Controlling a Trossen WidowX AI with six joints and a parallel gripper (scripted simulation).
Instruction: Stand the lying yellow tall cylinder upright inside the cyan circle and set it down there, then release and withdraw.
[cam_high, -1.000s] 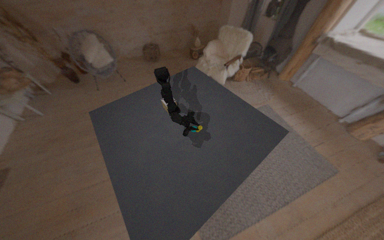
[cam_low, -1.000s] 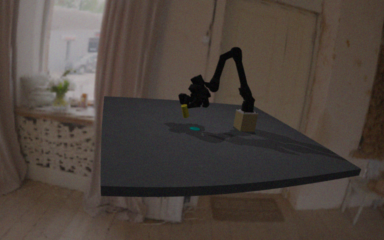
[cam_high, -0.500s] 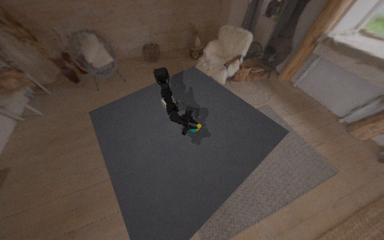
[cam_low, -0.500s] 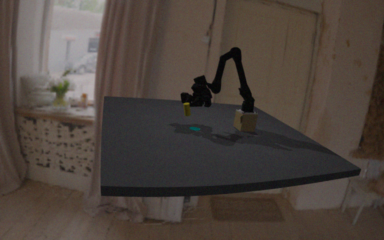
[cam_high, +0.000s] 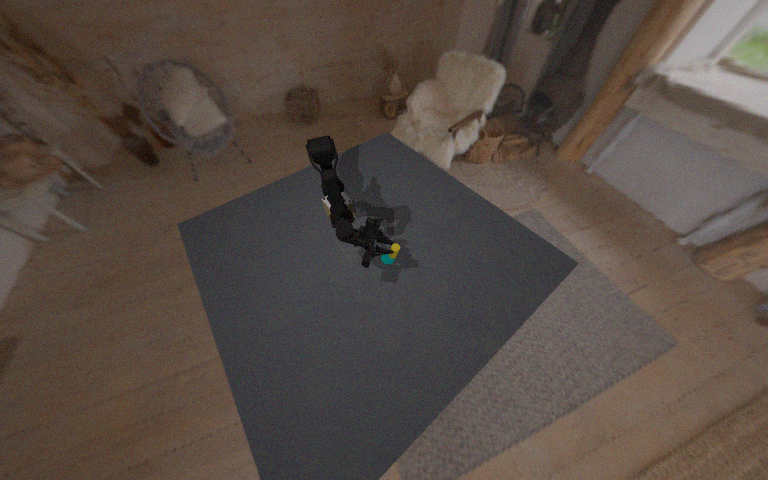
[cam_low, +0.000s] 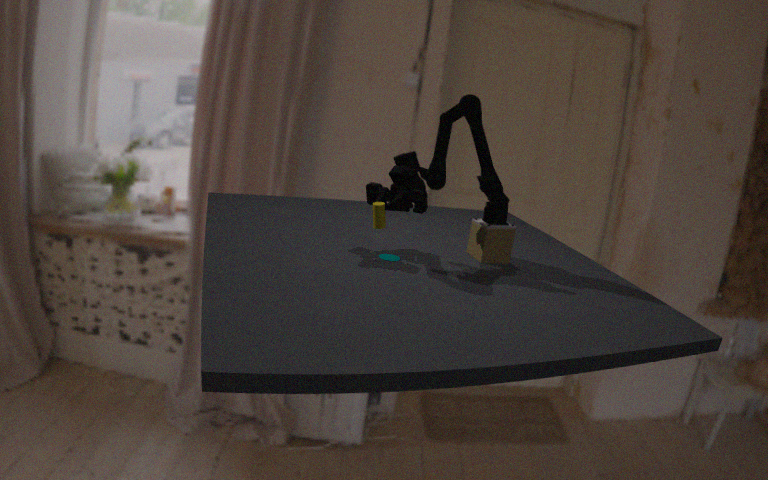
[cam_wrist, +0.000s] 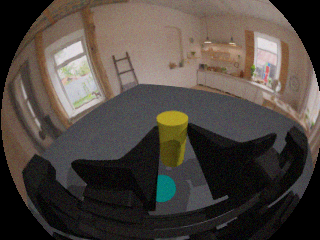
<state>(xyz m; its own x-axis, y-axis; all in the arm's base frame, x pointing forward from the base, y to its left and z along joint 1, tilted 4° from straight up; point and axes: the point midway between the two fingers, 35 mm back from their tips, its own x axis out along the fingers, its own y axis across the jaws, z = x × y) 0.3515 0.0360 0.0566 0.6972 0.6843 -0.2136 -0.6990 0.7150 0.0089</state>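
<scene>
Now: the cyan circle 14 cm below my gripper tip and 5 cm behind it. From my gripper tip the other things lie so: yellow cylinder 2 cm below.
</scene>
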